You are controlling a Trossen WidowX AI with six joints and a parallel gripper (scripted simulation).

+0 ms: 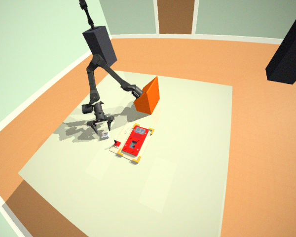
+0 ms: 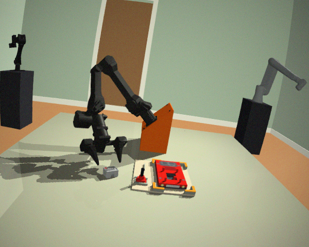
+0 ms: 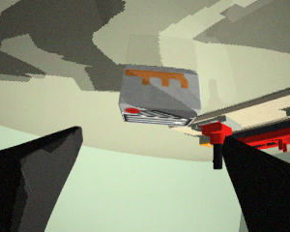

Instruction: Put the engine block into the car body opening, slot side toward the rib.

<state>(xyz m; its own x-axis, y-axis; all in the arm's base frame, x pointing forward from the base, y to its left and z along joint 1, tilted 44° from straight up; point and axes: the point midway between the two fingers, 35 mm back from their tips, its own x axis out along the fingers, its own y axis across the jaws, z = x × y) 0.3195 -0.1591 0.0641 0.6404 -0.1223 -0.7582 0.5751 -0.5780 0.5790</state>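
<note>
Now: the engine block 1 cm ahead of my gripper tip, 1 cm to the left of it and 3 cm below it.
</note>
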